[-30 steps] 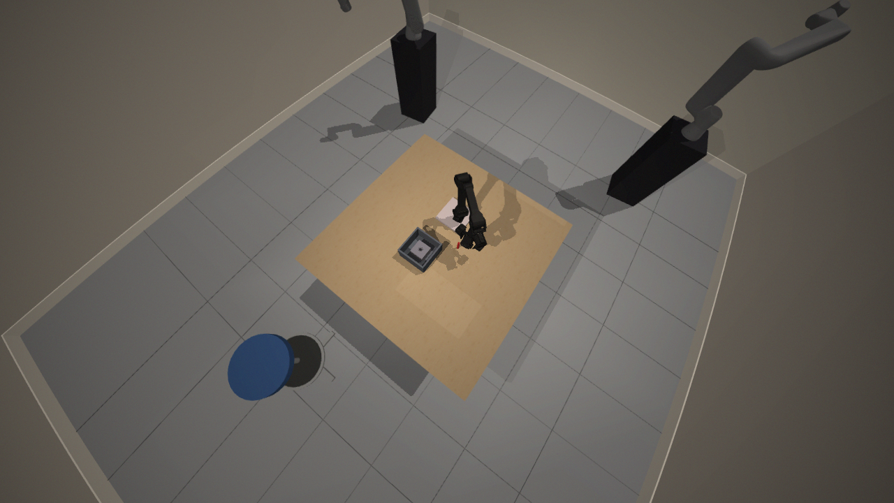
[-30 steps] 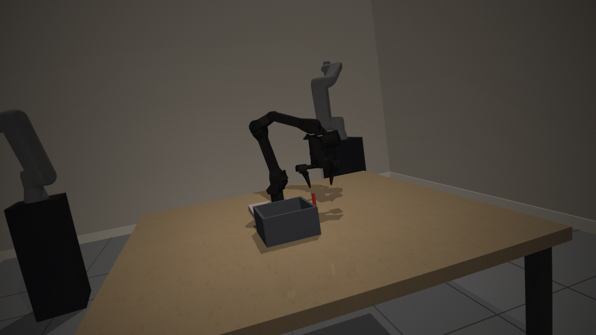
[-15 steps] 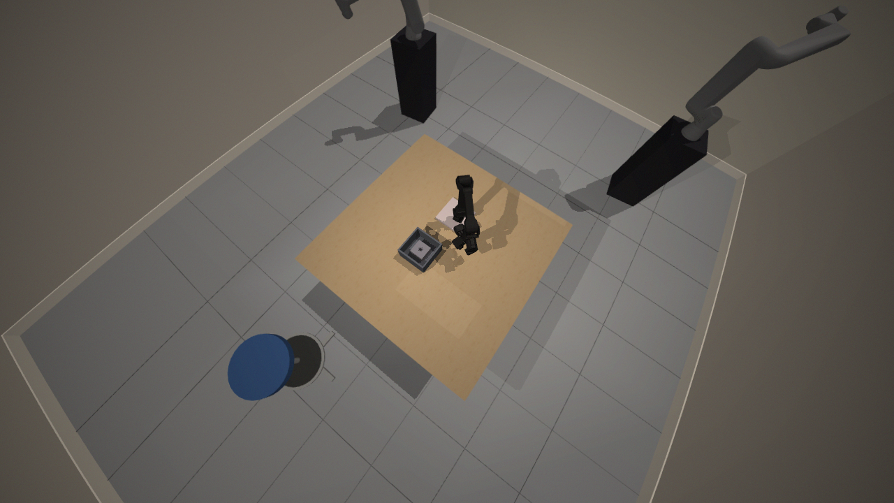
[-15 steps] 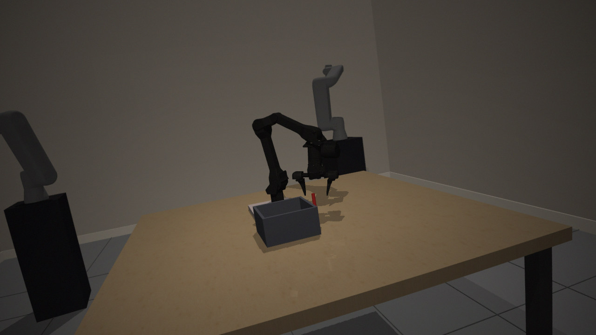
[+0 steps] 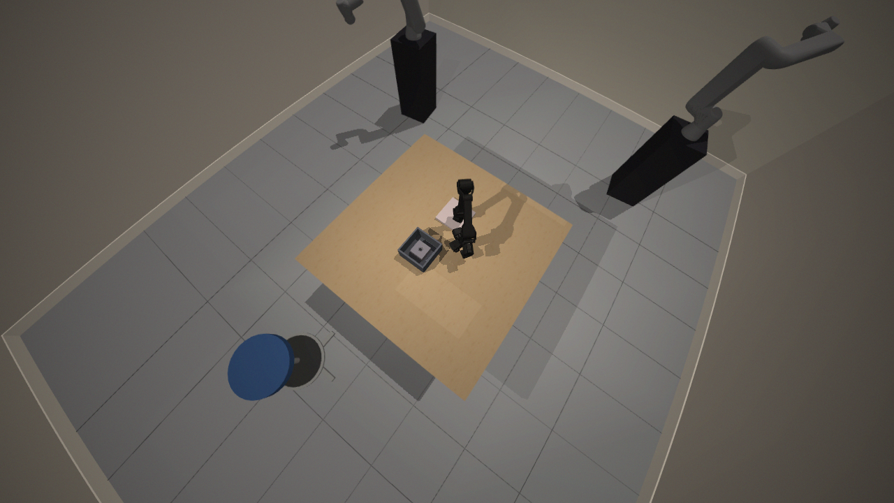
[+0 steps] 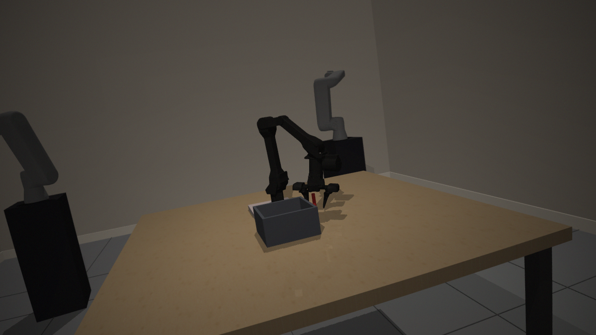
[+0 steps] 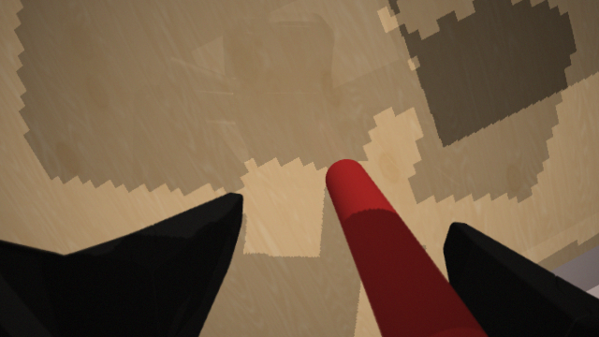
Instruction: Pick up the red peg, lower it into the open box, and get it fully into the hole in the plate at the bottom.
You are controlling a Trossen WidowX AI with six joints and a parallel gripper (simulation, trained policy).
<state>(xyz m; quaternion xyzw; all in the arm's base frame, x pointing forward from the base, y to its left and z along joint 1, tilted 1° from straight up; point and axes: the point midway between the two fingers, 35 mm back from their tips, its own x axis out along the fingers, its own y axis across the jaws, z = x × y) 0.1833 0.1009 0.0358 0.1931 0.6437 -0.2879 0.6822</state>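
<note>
The pale plate is 140 mm ahead of my gripper tip, 200 mm to the right of it and 30 mm above it. The rest, counted from my gripper tip: red peg 10 mm to the right, 20 mm above; dark grey box 140 mm ahead, 200 mm to the right, 10 mm above.
</note>
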